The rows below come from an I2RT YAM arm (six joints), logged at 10 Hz.
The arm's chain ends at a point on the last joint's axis. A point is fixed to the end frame.
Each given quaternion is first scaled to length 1.
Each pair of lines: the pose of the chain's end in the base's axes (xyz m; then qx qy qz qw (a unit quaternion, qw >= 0)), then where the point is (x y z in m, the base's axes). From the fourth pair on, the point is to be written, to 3 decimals.
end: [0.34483 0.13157 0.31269 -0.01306 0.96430 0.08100 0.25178]
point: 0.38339 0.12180 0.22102
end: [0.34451 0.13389 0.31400 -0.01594 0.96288 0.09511 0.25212]
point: 0.38331 0.12700 0.22217
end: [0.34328 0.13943 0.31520 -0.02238 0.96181 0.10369 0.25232]
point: 0.38235 0.13443 0.22336
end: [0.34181 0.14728 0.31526 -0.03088 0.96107 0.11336 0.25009]
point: 0.381 0.144 0.223
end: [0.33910 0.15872 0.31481 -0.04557 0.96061 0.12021 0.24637]
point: 0.378 0.158 0.223
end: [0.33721 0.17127 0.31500 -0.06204 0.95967 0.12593 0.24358]
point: 0.376 0.172 0.223
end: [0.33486 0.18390 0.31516 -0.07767 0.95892 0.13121 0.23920]
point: 0.373 0.186 0.223
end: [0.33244 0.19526 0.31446 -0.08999 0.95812 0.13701 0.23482]
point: 0.370 0.199 0.222
